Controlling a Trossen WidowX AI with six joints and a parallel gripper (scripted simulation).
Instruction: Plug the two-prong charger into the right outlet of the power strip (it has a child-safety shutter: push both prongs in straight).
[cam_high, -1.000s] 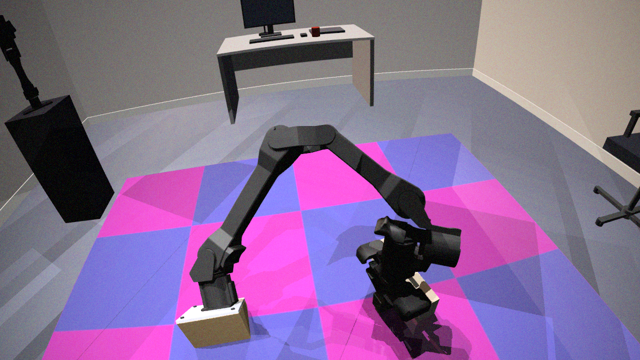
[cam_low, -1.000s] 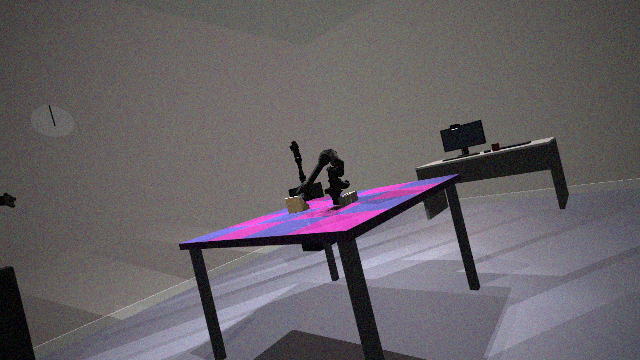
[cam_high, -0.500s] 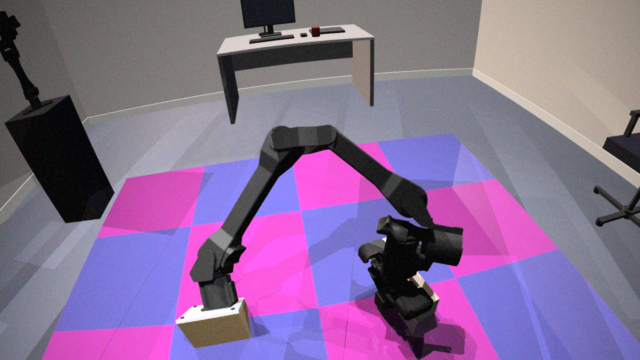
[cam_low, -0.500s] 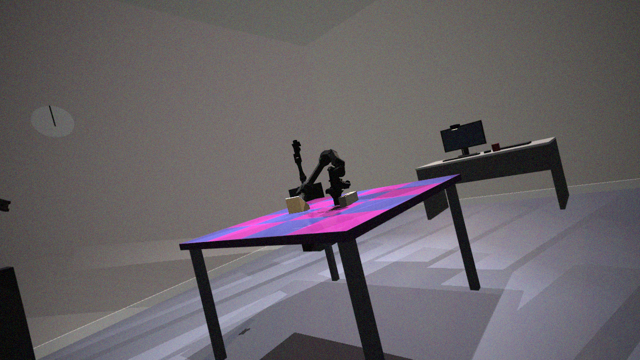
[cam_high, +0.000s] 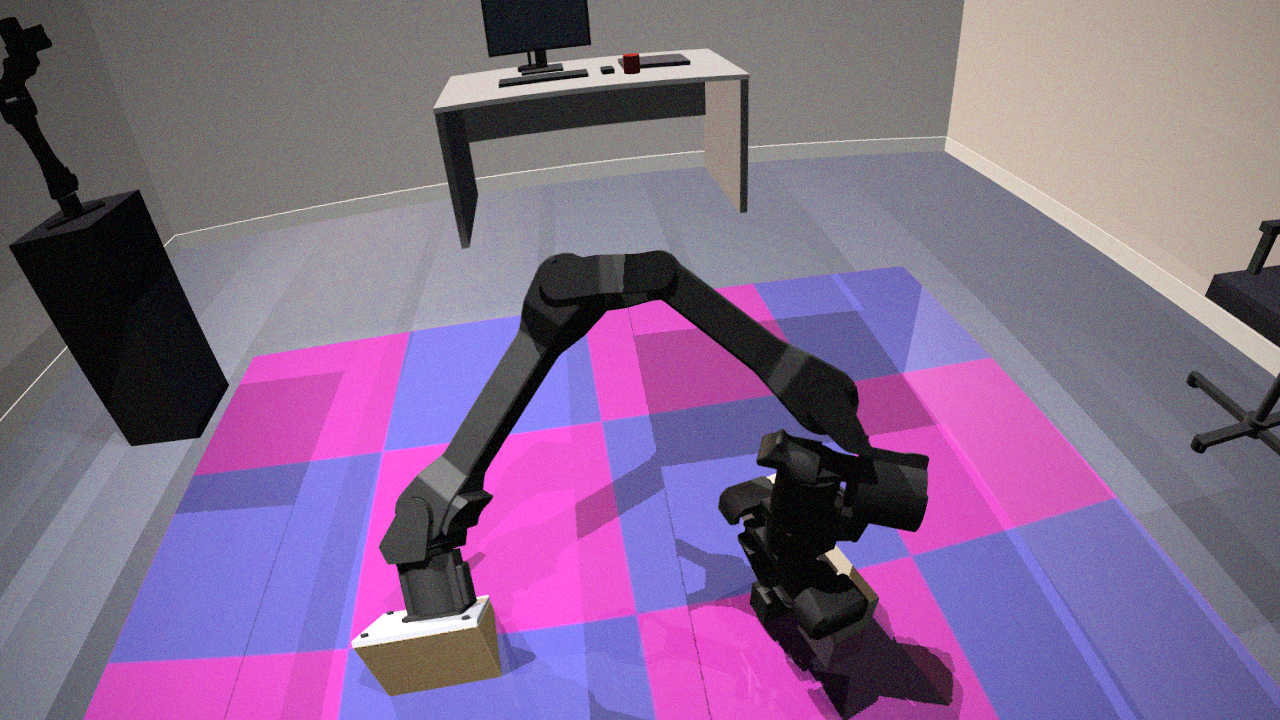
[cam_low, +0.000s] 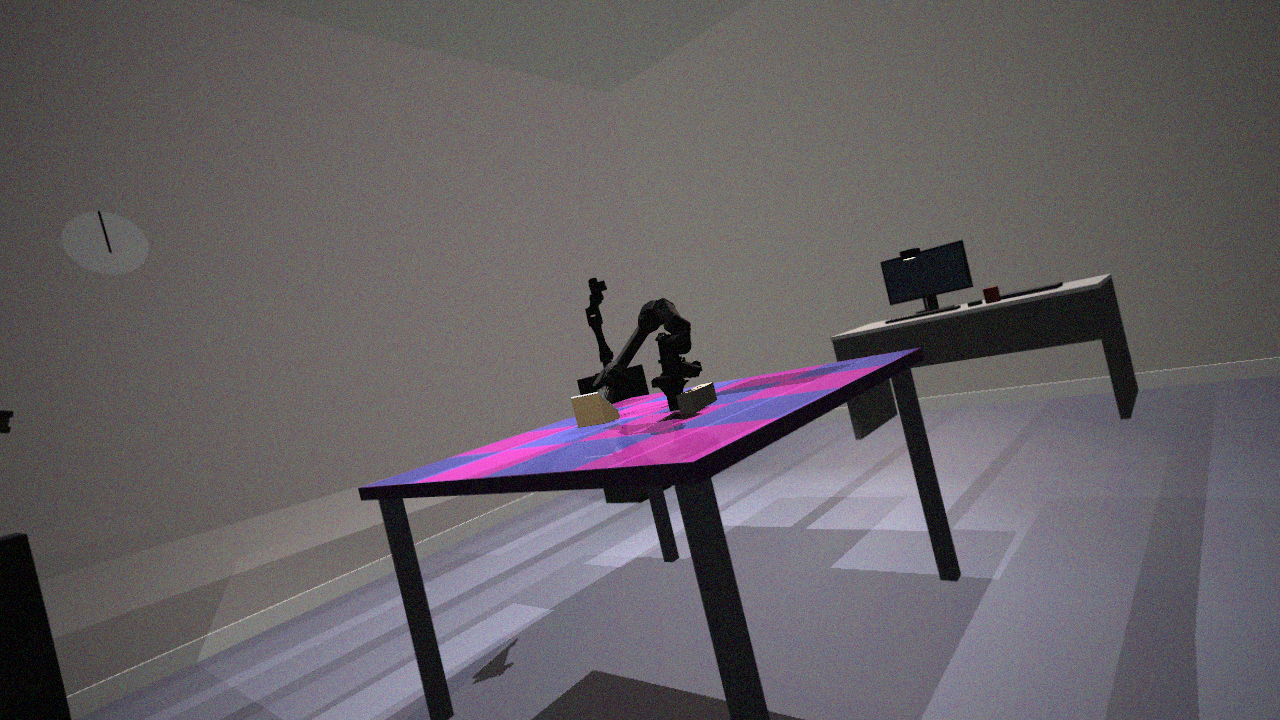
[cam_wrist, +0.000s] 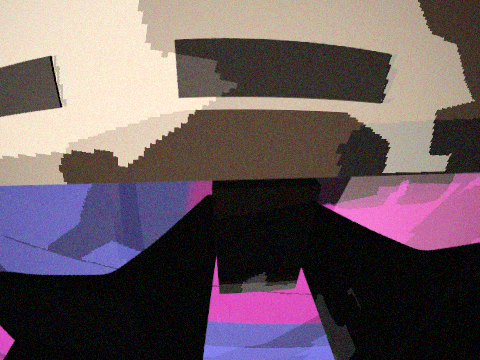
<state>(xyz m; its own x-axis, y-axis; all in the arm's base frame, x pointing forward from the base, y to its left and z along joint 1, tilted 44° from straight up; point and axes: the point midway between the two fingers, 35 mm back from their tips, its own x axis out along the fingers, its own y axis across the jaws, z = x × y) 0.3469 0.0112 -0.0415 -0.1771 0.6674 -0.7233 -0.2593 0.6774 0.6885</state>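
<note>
Right now my gripper tip is 20 mm short of the black two-prong charger and 10 mm below it.
</note>
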